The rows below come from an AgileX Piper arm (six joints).
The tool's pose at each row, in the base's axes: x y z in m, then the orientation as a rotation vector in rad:
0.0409, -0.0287, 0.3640, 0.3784, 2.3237, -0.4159
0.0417, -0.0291, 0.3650, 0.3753, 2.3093, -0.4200
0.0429, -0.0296, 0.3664, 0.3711, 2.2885, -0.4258
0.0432, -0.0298, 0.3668, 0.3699, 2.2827, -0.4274
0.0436, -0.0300, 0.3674, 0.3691, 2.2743, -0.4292
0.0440, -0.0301, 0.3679, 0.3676, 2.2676, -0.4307
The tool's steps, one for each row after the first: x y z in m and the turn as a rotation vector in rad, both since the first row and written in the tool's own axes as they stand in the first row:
-0.0013, -0.0002, 0.0000, 0.0023, -0.0145, 0.0000
-0.0032, -0.0005, 0.0000, 0.0056, -0.0355, 0.0002
-0.0037, -0.0006, 0.0000, 0.0065, -0.0413, 0.0002
-0.0045, -0.0008, -0.0001, 0.0078, -0.0495, 0.0011
-0.0051, -0.0008, -0.0002, 0.0085, -0.0563, 0.0012

